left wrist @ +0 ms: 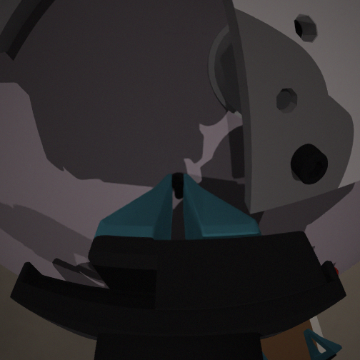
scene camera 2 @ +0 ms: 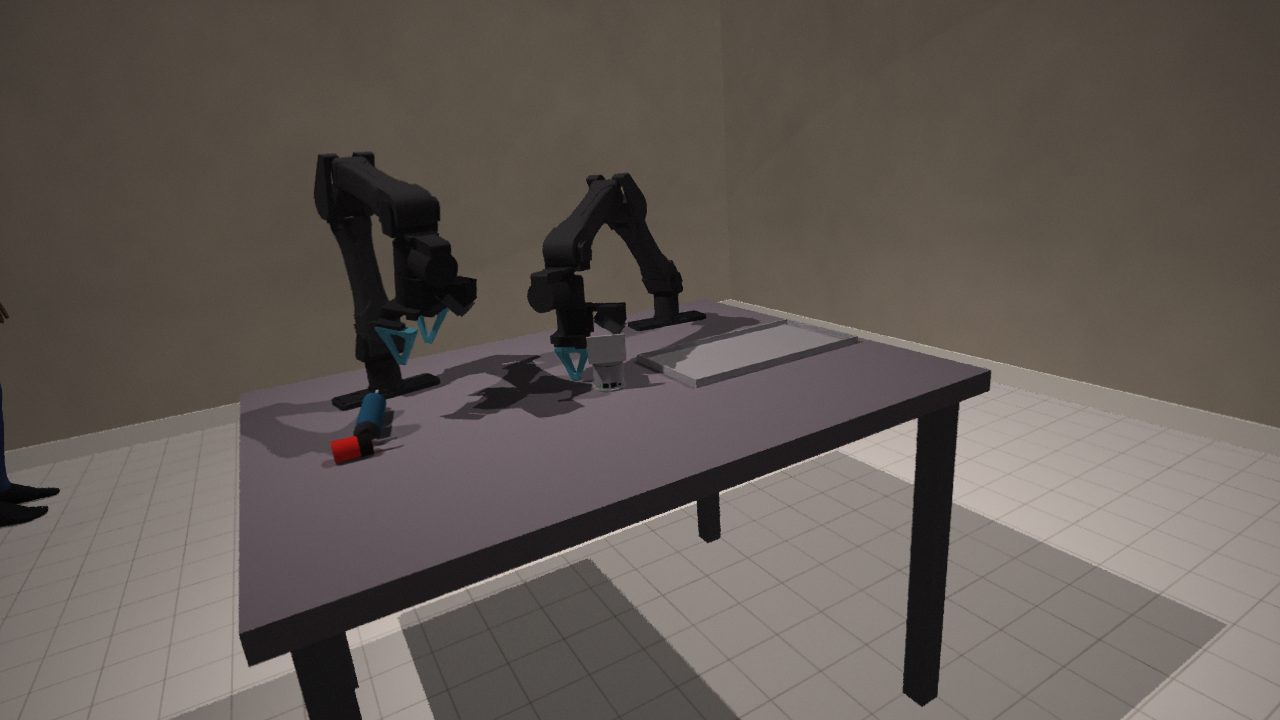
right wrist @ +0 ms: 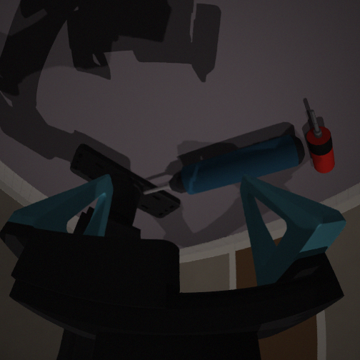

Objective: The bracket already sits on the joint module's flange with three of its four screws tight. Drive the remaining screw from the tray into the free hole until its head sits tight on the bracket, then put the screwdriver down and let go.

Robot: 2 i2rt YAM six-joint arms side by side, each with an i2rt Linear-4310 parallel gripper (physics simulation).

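Frame: origin at the left arm's base, x right, y ahead, z up, level; centimetres.
Seen in the pictures: left gripper, fingertip midpoint: (scene camera 2: 576, 379); right gripper, fingertip midpoint: (scene camera 2: 415, 353); left arm's base, link origin: (scene camera 2: 667, 322); right arm's base, link origin: (scene camera 2: 387, 393).
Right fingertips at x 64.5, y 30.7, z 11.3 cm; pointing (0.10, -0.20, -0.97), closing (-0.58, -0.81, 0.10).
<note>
Offsets run from my right fingertips to a thing's middle.
The light bracket {dx -33.3, dy +7.1, dz -3.1 cm} (scene camera 2: 608, 345) (left wrist: 275, 165) sits on the white joint module {dx -33.3, dy +7.1, dz -8.1 cm} (scene camera 2: 608, 374). In the left wrist view, part of the bracket shows, with one black screw head (left wrist: 309, 163) and two open holes; the rest is outside the view. My left gripper (scene camera 2: 575, 377) (left wrist: 177, 181) is shut on a small black screw (left wrist: 178, 189), beside the bracket and apart from it. My right gripper (scene camera 2: 417, 351) (right wrist: 176, 181) is open and empty above the table. The blue-handled screwdriver {dx +8.8, dy -1.1, dz -9.3 cm} (scene camera 2: 371, 413) (right wrist: 242, 163) lies on the table below it. The tray {dx -66.2, dy +4.4, dz -10.5 cm} (scene camera 2: 776, 361) lies right of the module.
A short red tool {dx +10.7, dy +13.8, dz -9.6 cm} (scene camera 2: 345, 449) (right wrist: 320, 150) with a black band and a metal shaft lies by the butt end of the blue handle. The right arm's black base plate (right wrist: 160, 205) is near the blue screwdriver's tip. The table's front edge (scene camera 2: 617, 503) runs across the picture.
</note>
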